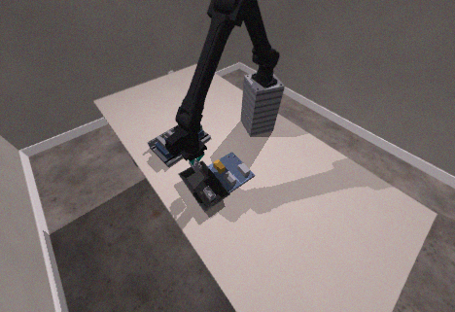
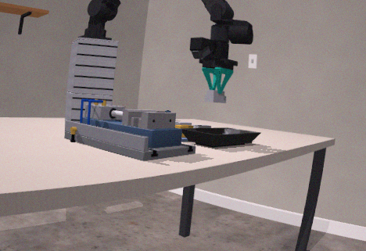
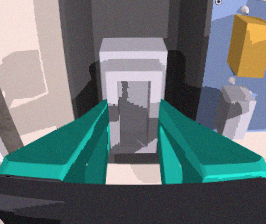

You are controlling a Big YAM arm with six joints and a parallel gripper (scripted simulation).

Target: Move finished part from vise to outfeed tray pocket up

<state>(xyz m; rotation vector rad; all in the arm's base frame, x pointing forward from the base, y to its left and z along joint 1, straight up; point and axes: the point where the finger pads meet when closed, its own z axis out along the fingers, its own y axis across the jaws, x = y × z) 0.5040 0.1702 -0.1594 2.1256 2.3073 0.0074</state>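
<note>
My gripper is now 130 mm past the yellow block and 140 mm above it. From my hand the other things lie so: blue fixture plate (170 mm behind, 40 mm to the left, 160 mm below).
</note>
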